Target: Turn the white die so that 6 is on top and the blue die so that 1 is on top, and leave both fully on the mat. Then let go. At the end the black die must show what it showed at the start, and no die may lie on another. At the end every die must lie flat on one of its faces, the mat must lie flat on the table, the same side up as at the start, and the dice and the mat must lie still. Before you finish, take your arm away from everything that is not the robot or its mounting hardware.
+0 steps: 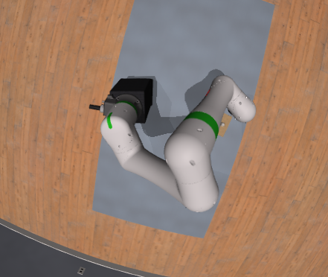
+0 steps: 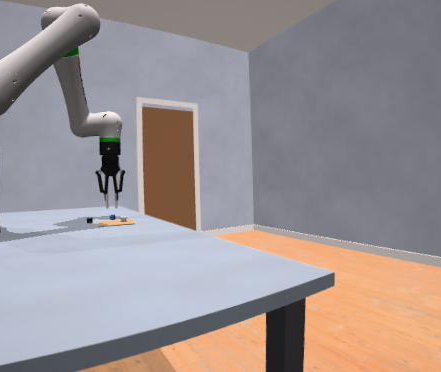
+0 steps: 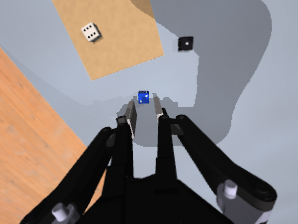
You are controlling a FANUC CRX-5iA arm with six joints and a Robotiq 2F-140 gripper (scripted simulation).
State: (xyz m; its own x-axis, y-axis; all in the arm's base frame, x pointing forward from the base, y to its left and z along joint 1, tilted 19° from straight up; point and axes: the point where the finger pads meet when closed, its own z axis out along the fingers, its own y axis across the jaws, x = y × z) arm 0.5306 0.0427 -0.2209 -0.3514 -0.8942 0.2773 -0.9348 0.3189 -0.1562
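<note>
My gripper is now 70 mm above the blue die. Also, from my hand: black die (110 mm behind, 50 mm to the right, 70 mm below); tan mat (20 mm behind, 130 mm to the right, 80 mm below); white die (10 mm ahead, 140 mm to the right, 70 mm below).
</note>
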